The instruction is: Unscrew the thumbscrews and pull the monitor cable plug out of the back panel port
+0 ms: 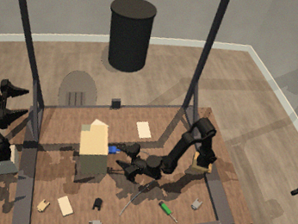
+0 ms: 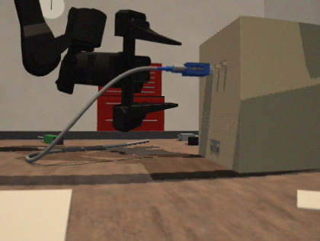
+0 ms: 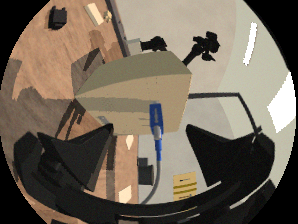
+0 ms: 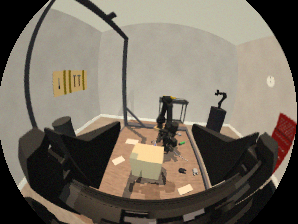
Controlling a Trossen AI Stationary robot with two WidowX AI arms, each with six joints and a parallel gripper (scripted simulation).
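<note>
The blue plug lies 4 cm behind my left hand and 4 cm to the right of it. From my left hand the other things lie so: back panel 6 cm behind, 7 cm to the right, 3 cm below; beige box 6 cm behind, 13 cm to the right, 4 cm below.
</note>
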